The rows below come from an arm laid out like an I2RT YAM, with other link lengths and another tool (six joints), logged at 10 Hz.
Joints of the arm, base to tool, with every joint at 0 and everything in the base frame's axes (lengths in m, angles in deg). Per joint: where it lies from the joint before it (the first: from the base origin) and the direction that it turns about. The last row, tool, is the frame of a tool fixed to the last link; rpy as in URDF.
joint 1: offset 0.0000 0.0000 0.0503 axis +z
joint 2: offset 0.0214 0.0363 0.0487 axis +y
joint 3: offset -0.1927 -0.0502 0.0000 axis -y
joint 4: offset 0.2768 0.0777 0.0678 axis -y
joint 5: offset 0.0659 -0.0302 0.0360 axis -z
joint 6: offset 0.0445 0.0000 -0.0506 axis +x
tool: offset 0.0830 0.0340 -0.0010 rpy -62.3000 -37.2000 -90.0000
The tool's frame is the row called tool.
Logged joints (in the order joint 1, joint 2, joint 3, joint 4, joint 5, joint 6), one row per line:
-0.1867, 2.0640, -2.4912, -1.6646, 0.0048, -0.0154
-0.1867, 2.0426, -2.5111, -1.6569, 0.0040, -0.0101
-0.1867, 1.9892, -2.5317, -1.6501, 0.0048, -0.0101
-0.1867, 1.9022, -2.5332, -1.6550, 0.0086, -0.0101
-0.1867, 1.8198, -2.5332, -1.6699, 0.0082, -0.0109
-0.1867, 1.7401, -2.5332, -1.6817, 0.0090, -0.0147
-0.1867, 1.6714, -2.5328, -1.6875, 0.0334, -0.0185
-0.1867, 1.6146, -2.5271, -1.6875, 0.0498, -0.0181
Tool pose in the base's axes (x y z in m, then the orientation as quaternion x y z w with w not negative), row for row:
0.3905, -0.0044, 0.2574, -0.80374, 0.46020, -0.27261, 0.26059
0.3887, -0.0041, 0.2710, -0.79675, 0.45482, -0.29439, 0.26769
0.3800, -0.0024, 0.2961, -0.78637, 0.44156, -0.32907, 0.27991
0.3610, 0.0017, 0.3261, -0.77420, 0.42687, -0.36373, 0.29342
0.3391, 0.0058, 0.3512, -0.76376, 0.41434, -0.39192, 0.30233
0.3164, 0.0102, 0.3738, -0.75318, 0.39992, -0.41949, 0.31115
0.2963, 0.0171, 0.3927, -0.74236, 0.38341, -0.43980, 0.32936
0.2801, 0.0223, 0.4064, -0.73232, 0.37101, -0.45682, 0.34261
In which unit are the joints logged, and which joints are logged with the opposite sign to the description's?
The joints are logged in radians. Opposite sign: joint 3, joint 5.
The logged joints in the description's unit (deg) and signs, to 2 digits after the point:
-10.70, 118.26, 142.74, -95.37, -0.28, -0.88
-10.70, 117.03, 143.88, -94.93, -0.23, -0.58
-10.70, 113.97, 145.06, -94.54, -0.28, -0.58
-10.70, 108.99, 145.14, -94.82, -0.49, -0.58
-10.70, 104.27, 145.14, -95.68, -0.47, -0.62
-10.70, 99.70, 145.14, -96.35, -0.52, -0.84
-10.70, 95.76, 145.12, -96.69, -1.91, -1.06
-10.70, 92.51, 144.79, -96.69, -2.85, -1.04

